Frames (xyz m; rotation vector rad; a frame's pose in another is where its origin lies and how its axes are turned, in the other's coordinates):
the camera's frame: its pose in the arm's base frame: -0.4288 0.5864 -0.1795 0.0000 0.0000 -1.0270
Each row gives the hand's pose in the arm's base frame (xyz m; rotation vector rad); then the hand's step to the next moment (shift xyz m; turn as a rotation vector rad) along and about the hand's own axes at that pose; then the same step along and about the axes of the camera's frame.
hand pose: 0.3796 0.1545 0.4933 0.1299 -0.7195 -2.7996
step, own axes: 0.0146 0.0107 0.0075 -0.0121 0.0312 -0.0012
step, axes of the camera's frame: 0.0014 -0.0159 0.0114 0.0300 0.0036 0.0144
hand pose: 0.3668 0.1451 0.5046 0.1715 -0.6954 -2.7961
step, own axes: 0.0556 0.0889 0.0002 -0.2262 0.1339 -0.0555
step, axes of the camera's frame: 0.0601 -0.0763 0.0394 0.1985 0.1791 0.0266
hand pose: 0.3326 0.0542 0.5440 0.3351 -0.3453 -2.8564
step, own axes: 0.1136 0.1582 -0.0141 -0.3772 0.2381 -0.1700
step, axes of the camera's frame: 0.1196 -0.1542 0.0055 0.3682 0.3027 -0.0251
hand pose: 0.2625 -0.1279 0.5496 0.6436 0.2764 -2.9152
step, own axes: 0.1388 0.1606 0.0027 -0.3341 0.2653 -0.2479
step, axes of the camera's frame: 0.0958 -0.1714 -0.0808 0.3793 0.2931 -0.1170
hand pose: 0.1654 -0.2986 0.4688 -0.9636 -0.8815 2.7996
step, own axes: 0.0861 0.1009 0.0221 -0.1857 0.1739 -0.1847
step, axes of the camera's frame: 0.0294 -0.0983 -0.0869 0.2255 0.1898 -0.1093
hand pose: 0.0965 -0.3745 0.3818 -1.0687 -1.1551 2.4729
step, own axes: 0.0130 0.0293 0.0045 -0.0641 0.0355 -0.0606
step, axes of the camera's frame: 0.0092 -0.0163 -0.0264 0.0628 0.0690 -0.0184
